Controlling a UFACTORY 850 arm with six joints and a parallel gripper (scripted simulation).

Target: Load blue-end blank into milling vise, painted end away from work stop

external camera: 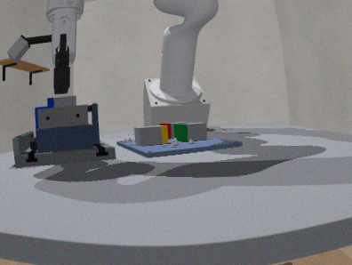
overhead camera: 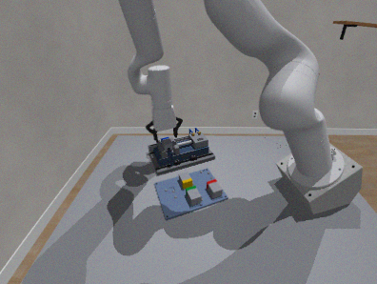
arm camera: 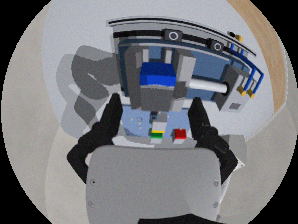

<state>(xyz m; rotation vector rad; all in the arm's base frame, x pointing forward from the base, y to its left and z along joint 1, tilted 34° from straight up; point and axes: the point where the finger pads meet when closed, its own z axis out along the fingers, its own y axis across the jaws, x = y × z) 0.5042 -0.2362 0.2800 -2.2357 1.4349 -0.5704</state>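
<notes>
My gripper is now 6 cm past the milling vise, 3 cm to the left of it and 10 cm above it. Also, from my hand: green-ended blank 14 cm behind, 24 cm to the left, 11 cm below; then yellow-ended blank 10 cm behind, 16 cm to the left, 11 cm below; then plate 12 cm behind, 20 cm to the left, 13 cm below.
</notes>
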